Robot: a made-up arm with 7 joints. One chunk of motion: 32 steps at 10 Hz.
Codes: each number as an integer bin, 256 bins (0 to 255) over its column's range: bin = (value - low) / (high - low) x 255, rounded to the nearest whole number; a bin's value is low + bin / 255 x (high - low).
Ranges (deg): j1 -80.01..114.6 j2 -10..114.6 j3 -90.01..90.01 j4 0..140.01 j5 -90.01..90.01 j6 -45.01..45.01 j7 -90.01..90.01
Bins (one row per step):
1: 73 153 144 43 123 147 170
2: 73 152 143 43 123 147 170
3: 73 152 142 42 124 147 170
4: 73 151 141 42 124 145 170
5: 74 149 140 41 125 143 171
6: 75 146 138 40 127 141 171
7: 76 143 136 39 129 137 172
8: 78 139 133 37 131 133 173
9: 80 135 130 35 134 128 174
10: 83 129 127 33 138 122 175
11: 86 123 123 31 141 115 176
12: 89 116 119 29 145 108 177
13: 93 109 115 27 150 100 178
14: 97 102 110 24 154 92 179
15: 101 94 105 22 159 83 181
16: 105 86 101 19 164 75 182
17: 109 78 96 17 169 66 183
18: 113 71 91 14 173 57 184
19: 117 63 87 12 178 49 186
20: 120 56 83 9 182 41 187
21: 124 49 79 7 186 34 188
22: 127 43 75 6 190 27 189
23: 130 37 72 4 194 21 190
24: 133 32 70 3 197 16 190
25: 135 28 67 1 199 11 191
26: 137 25 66 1 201 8 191
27: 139 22 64 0 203 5 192
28: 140 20 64 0 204 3 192
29: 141 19 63 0 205 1 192
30: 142 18 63 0 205 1 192
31: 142 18 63 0 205 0 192
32: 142 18 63 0 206 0 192
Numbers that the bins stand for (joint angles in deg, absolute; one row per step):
1: -24.30 64.76 11.65 23.61 -3.18 6.88 30.00
2: -24.30 64.27 10.94 23.61 -3.18 6.88 30.00
3: -24.30 64.27 10.24 23.06 -2.47 6.88 30.00
4: -24.30 63.78 9.53 23.06 -2.47 6.18 30.00
5: -23.53 62.81 8.82 22.51 -1.76 5.47 30.71
6: -22.77 61.34 7.41 21.96 -0.35 4.77 30.71
7: -22.01 59.87 6.00 21.41 1.06 3.35 31.42
8: -20.48 57.92 3.88 20.32 2.47 1.94 32.12
9: -18.96 55.96 1.76 19.22 4.59 0.18 32.83
10: -16.67 53.03 -0.35 18.12 7.41 -1.94 33.53
11: -14.38 50.10 -3.18 17.02 9.53 -4.41 34.24
12: -12.09 46.68 -6.00 15.92 12.35 -6.88 34.95
13: -9.03 43.26 -8.82 14.82 15.88 -9.71 35.65
14: -5.98 39.84 -12.35 13.18 18.71 -12.53 36.36
15: -2.93 35.93 -15.88 12.08 22.24 -15.71 37.77
16: 0.12 32.02 -18.71 10.43 25.77 -18.53 38.47
17: 3.18 28.11 -22.24 9.33 29.30 -21.71 39.18
18: 6.23 24.69 -25.77 7.69 32.12 -24.89 39.89
19: 9.28 20.78 -28.59 6.59 35.65 -27.71 41.30
20: 11.57 17.36 -31.42 4.94 38.47 -30.54 42.00
21: 14.62 13.94 -34.24 3.84 41.30 -33.01 42.71
22: 16.91 11.01 -37.06 3.29 44.12 -35.48 43.42
23: 19.20 8.08 -39.18 2.20 46.95 -37.60 44.12
24: 21.49 5.64 -40.59 1.65 49.06 -39.36 44.12
25: 23.02 3.68 -42.71 0.55 50.48 -41.13 44.83
26: 24.55 2.22 -43.42 0.55 51.89 -42.19 44.83
27: 26.07 0.75 -44.83 0.00 53.30 -43.24 45.53
28: 26.83 -0.23 -44.83 0.00 54.01 -43.95 45.53
29: 27.60 -0.72 -45.53 0.00 54.71 -44.66 45.53
30: 28.36 -1.20 -45.53 0.00 54.71 -44.66 45.53
31: 28.36 -1.20 -45.53 0.00 54.71 -45.01 45.53
32: 28.36 -1.20 -45.53 0.00 55.42 -45.01 45.53

